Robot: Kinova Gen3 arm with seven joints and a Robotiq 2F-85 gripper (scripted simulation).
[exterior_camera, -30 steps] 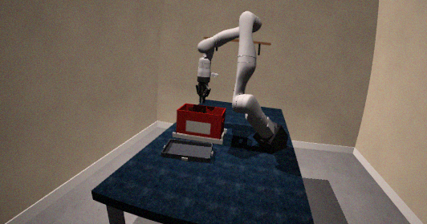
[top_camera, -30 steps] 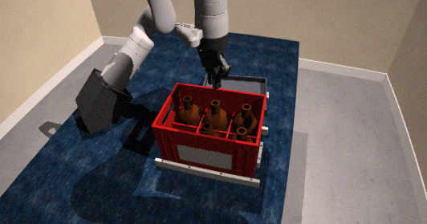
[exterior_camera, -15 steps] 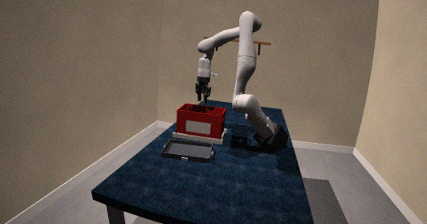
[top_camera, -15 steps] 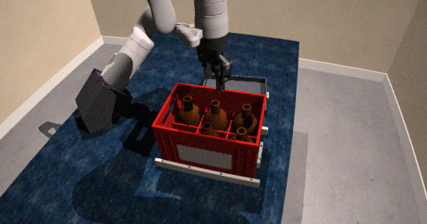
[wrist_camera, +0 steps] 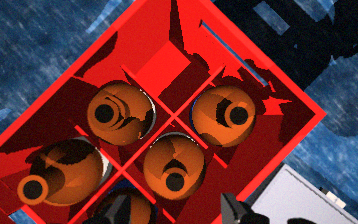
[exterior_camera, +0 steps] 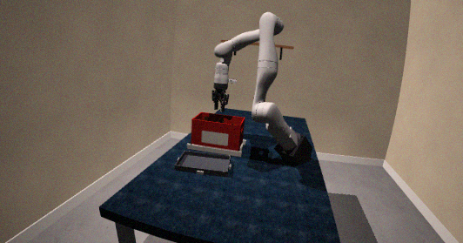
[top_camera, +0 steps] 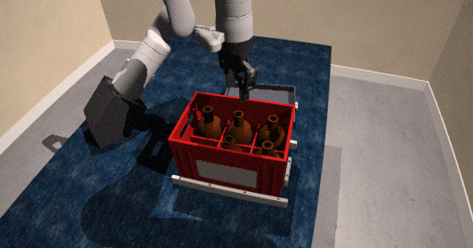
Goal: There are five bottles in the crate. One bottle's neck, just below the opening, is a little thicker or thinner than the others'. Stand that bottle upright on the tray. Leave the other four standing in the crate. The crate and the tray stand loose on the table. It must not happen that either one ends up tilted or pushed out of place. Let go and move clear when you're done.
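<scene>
My hand is 2 cm short of the crate, 4 cm to the left of it and 16 cm above it. The rest, counted from my hand: grey tray 7 cm behind, 22 cm to the left, 23 cm below.
</scene>
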